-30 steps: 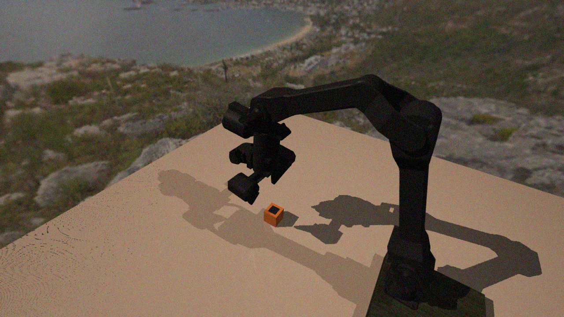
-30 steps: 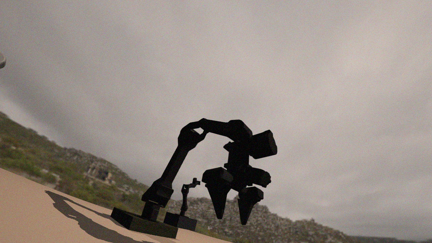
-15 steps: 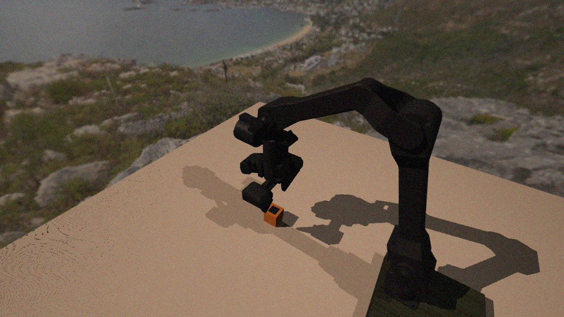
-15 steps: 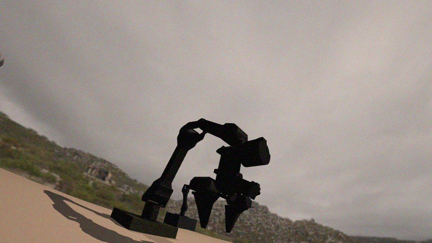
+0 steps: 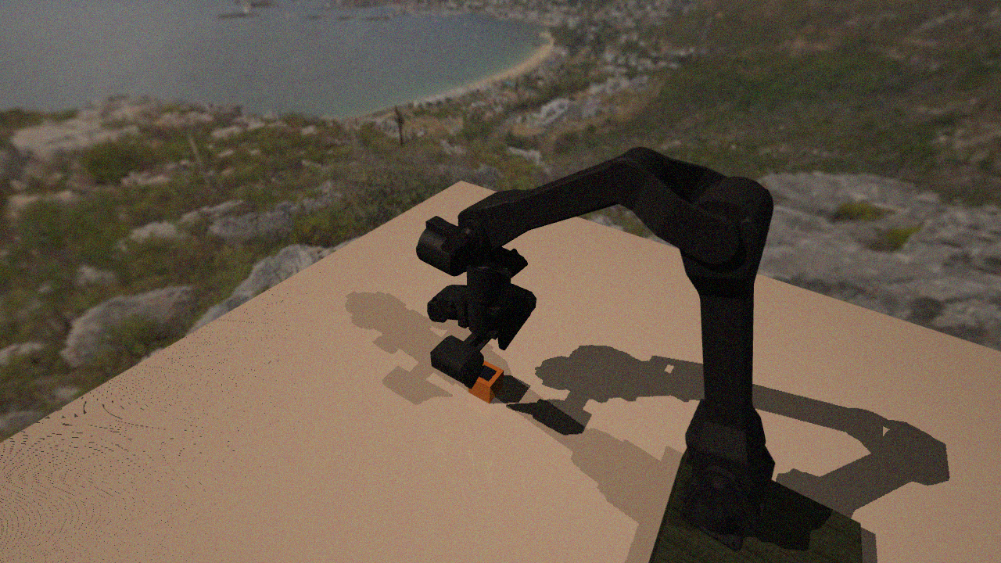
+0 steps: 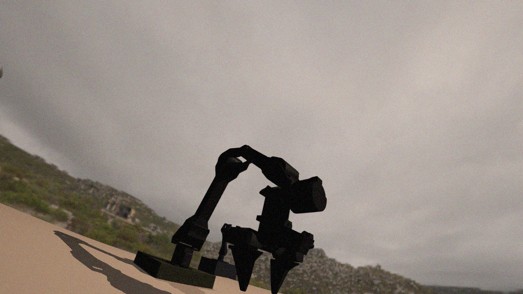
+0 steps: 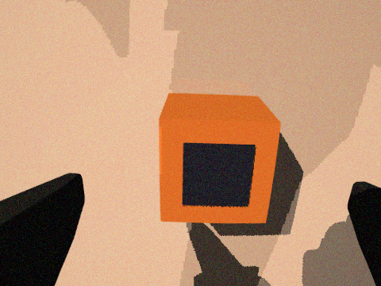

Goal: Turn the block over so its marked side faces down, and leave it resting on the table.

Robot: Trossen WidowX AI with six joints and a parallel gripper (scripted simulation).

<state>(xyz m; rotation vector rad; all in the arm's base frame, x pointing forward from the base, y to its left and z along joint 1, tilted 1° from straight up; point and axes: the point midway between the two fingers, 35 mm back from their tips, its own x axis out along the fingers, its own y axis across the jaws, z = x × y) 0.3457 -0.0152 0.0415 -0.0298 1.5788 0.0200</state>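
Now: the orange block 20 mm below my gripper tip.
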